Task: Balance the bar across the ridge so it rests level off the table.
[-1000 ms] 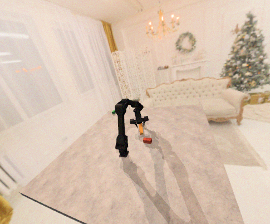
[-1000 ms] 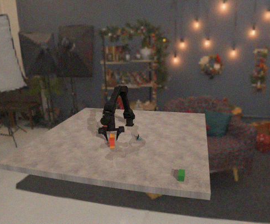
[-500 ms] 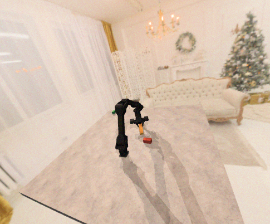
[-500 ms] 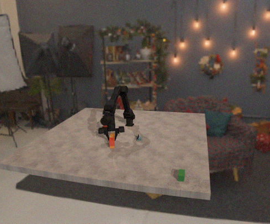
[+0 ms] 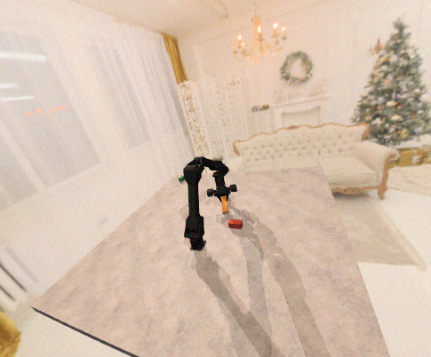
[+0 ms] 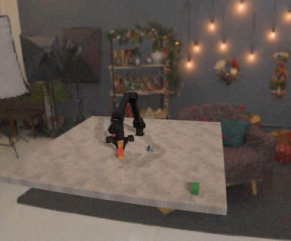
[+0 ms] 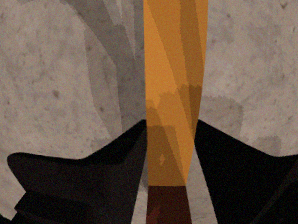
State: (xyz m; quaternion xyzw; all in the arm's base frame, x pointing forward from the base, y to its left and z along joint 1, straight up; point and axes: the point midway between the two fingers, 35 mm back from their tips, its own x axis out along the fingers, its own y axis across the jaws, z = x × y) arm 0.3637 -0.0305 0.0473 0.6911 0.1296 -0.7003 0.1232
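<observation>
Now: the small teal ridge 7 cm behind my gripper tip, 19 cm to the left of it and 1 cm above it. Also, from my gripper tip: green block (38 cm ahead, 53 cm to the left); red block (21 cm behind, 13 cm to the right).
</observation>
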